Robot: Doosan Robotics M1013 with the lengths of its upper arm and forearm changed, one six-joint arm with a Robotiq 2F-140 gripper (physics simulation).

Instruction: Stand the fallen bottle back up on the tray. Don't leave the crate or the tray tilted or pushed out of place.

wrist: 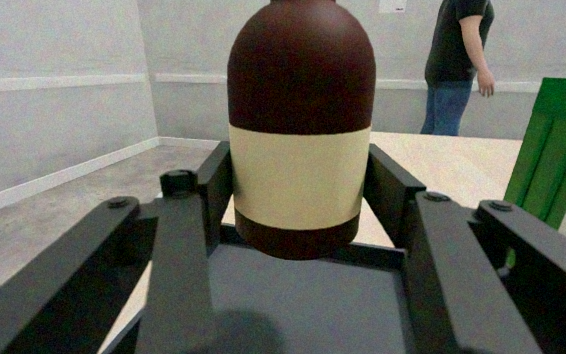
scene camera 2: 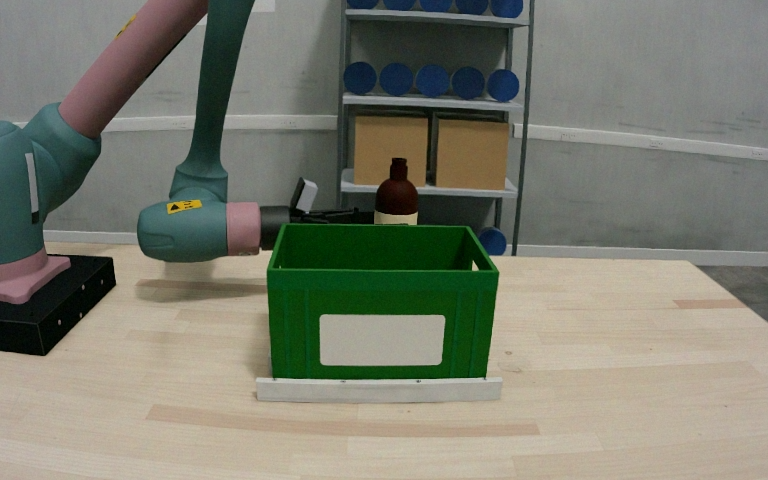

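Observation:
The brown bottle (scene camera 2: 396, 195) (wrist: 300, 90) with a cream label is upright. My gripper (scene camera 2: 395, 218) (wrist: 296, 164) is shut on it, one finger on each side at the label. The black tray (wrist: 320, 300) lies below in the wrist view. The bottle's base shows in front of the tray's far rim and appears raised above the tray floor; the exact gap is hard to tell. The green crate (scene camera 2: 382, 294) (wrist: 537, 150) stands upright, nearer to the scene camera than the bottle, and hides the bottle's lower part and the tray in that view.
A whitish rail (scene camera 2: 379, 390) runs along the crate's front bottom edge on the wooden table (scene camera 2: 594, 396). The robot's black base block (scene camera 2: 67, 300) is at the left. A shelf unit (scene camera 2: 521, 186) stands behind the table. A person (wrist: 452, 55) stands in the background of the wrist view.

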